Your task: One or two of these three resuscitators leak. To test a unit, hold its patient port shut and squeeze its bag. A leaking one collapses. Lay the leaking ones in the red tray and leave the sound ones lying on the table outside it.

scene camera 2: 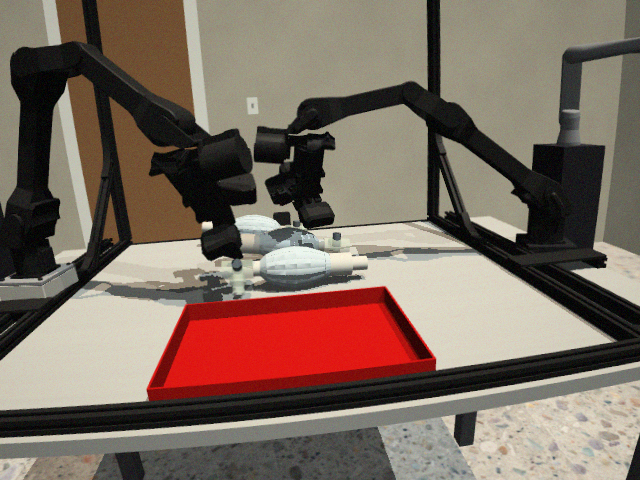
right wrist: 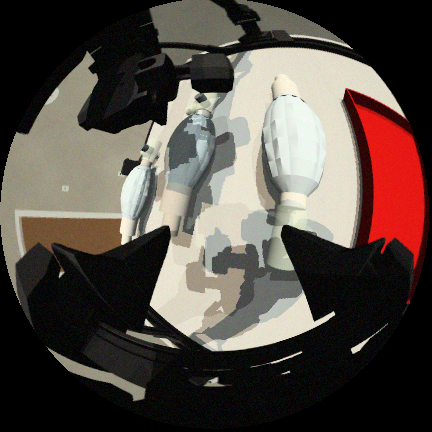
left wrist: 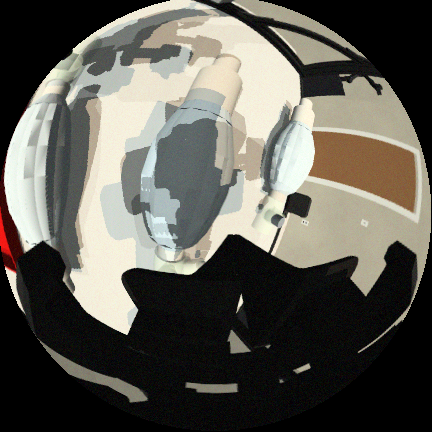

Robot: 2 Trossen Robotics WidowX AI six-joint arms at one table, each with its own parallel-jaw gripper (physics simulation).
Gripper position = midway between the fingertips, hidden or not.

In view: my left gripper (scene camera 2: 302,221), my right gripper (scene camera 2: 237,240) and a red tray (scene camera 2: 228,347).
My left gripper shows as well in the right wrist view (right wrist: 163,122) and in the left wrist view (left wrist: 232,239). My right gripper is seen too in the right wrist view (right wrist: 228,231).
